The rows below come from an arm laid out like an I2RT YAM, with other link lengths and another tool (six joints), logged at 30 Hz.
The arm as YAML. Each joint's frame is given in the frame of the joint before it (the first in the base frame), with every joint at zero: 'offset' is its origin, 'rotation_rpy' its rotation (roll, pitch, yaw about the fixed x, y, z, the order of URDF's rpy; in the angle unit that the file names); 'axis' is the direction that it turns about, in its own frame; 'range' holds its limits. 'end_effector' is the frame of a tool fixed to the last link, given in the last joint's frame.
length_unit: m
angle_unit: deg
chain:
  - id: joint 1
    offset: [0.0, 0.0, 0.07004]
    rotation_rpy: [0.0, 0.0, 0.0]
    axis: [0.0, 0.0, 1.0]
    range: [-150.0, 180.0]
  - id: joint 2
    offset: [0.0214, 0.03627, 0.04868]
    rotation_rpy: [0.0, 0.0, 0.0]
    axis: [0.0, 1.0, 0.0]
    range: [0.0, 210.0]
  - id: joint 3
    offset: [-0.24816, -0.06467, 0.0]
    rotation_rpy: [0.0, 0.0, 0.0]
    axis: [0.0, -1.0, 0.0]
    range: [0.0, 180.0]
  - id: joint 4
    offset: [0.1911, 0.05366, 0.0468]
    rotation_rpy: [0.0, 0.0, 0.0]
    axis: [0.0, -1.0, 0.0]
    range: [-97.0, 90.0]
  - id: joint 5
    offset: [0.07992, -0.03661, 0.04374]
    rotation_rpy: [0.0, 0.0, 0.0]
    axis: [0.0, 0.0, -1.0]
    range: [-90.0, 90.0]
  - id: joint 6
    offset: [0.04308, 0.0, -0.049]
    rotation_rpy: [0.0, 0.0, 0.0]
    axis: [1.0, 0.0, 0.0]
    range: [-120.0, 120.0]
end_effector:
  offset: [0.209, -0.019, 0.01]
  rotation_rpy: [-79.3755, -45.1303, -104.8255]
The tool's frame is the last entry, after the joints.
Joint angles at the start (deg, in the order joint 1, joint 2, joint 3, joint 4, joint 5, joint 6):
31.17 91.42 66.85 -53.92 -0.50 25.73
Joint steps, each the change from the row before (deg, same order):
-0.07 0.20 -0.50 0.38 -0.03 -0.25
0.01 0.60 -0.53 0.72 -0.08 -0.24
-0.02 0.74 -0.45 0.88 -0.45 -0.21
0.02 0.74 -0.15 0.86 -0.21 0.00
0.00 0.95 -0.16 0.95 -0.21 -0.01
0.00 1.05 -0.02 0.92 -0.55 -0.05
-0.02 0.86 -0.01 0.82 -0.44 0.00
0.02 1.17 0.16 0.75 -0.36 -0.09
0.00 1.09 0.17 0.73 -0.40 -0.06
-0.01 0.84 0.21 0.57 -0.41 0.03
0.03 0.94 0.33 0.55 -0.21 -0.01
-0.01 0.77 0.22 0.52 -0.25 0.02
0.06 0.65 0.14 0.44 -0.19 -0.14
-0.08 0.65 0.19 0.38 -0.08 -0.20
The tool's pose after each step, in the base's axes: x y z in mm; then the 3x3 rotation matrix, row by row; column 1 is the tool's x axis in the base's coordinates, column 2 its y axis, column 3 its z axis. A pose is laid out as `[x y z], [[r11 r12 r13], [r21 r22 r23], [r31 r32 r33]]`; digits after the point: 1 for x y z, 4 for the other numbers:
[256.6 119.2 0.8], [[0.7387 -0.6037 0.2997], [-0.6314 -0.7755 -0.0059], [0.2359 -0.1848 -0.9540]]
[256.1 119.3 -3.5], [[0.7431 -0.6014 0.2936], [-0.6272 -0.7788 -0.0076], [0.2332 -0.1785 -0.9559]]
[255.6 121.3 -8.1], [[0.7479 -0.5992 0.2857], [-0.6245 -0.7810 -0.0031], [0.2250 -0.1761 -0.9583]]
[257.0 123.3 -11.3], [[0.7491 -0.5988 0.2835], [-0.6244 -0.7811 -0.0001], [0.2216 -0.1769 -0.9590]]
[258.4 125.3 -15.5], [[0.7505 -0.5989 0.2795], [-0.6241 -0.7813 0.0017], [0.2174 -0.1757 -0.9602]]
[259.5 128.7 -19.7], [[0.7536 -0.5981 0.2727], [-0.6236 -0.7817 0.0087], [0.2080 -0.1766 -0.9621]]
[260.7 131.6 -23.1], [[0.7552 -0.5981 0.2682], [-0.6241 -0.7812 0.0148], [0.2007 -0.1786 -0.9632]]
[261.9 134.3 -27.3], [[0.7584 -0.5970 0.2615], [-0.6223 -0.7825 0.0182], [0.1938 -0.1766 -0.9650]]
[263.2 137.2 -31.2], [[0.7609 -0.5964 0.2554], [-0.6214 -0.7831 0.0227], [0.1865 -0.1760 -0.9666]]
[264.5 140.0 -33.9], [[0.7621 -0.5968 0.2510], [-0.6221 -0.7825 0.0282], [0.1795 -0.1776 -0.9676]]
[266.4 142.4 -36.7], [[0.7634 -0.5963 0.2483], [-0.6215 -0.7828 0.0310], [0.1759 -0.1780 -0.9682]]
[267.9 144.6 -39.1], [[0.7640 -0.5966 0.2456], [-0.6220 -0.7823 0.0344], [0.1716 -0.1791 -0.9688]]
[268.9 146.5 -41.4], [[0.7669 -0.5939 0.2432], [-0.6192 -0.7843 0.0372], [0.1686 -0.1791 -0.9693]]
[270.4 147.3 -43.5], [[0.7685 -0.5924 0.2418], [-0.6175 -0.7856 0.0379], [0.1675 -0.1784 -0.9696]]

